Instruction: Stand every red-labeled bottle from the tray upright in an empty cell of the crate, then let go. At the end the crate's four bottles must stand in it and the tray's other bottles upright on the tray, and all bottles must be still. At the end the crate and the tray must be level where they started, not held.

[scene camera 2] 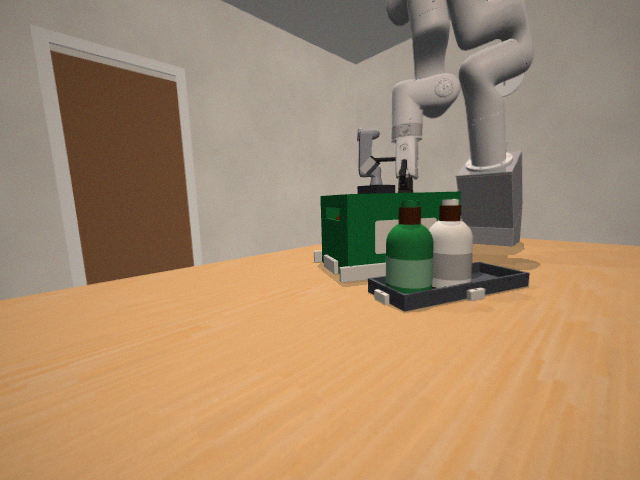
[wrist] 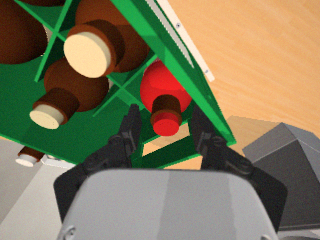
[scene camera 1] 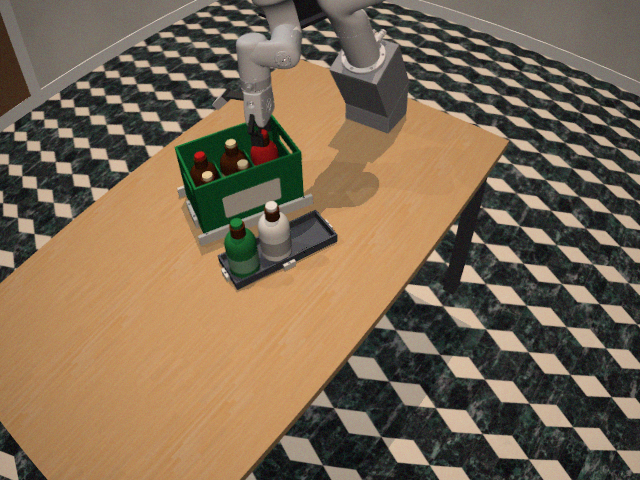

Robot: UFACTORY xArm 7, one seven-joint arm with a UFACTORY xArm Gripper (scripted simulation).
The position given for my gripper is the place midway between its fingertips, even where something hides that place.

Observation:
In view: my gripper (scene camera 1: pixel 261 138), a green bottle (scene camera 2: pixel 409 245), a red-labeled bottle (wrist: pixel 161 93), a white bottle (scene camera 2: pixel 453 240), a green crate (scene camera 2: pixel 359 238) and a tray (scene camera 2: pixel 480 271).
The green bottle also shows in scene camera 1 (scene camera 1: pixel 241 248). The white bottle shows as well in scene camera 1 (scene camera 1: pixel 274 231). The green crate also shows in the wrist view (wrist: pixel 85 132).

